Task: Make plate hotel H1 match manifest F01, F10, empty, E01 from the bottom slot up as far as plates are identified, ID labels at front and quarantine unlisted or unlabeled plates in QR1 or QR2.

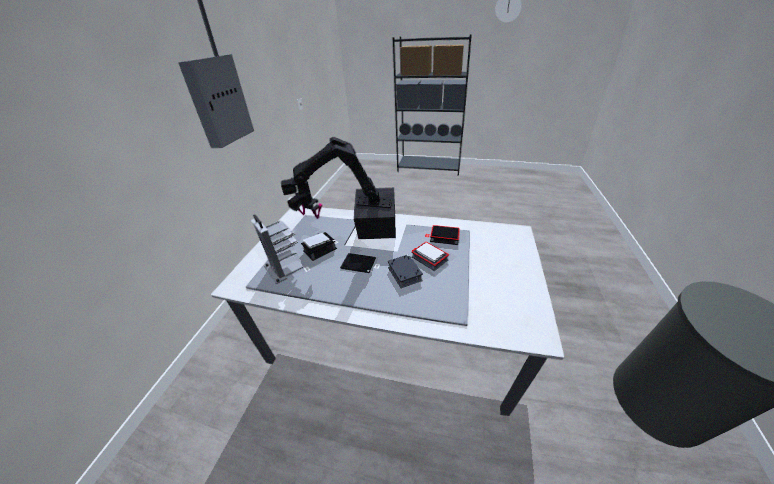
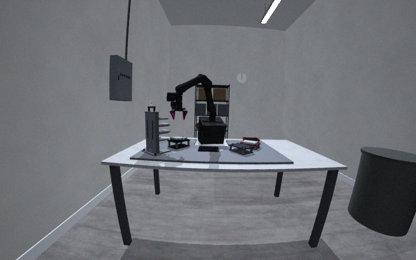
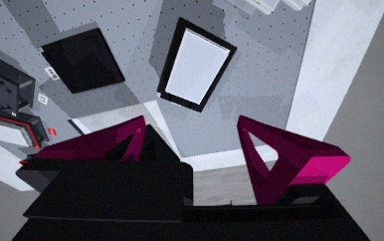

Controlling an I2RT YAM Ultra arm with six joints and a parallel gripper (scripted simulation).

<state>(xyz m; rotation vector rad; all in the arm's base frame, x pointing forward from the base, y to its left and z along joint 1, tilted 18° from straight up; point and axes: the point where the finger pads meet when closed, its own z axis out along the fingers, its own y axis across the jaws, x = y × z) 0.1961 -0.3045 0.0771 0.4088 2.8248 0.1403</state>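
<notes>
My gripper is now 190 mm above the black regrip nest and 10 mm past it. From my hand the other things lie so: H1 tag: 240 mm below, 160 mm ahead, 10 mm to the right.
</notes>
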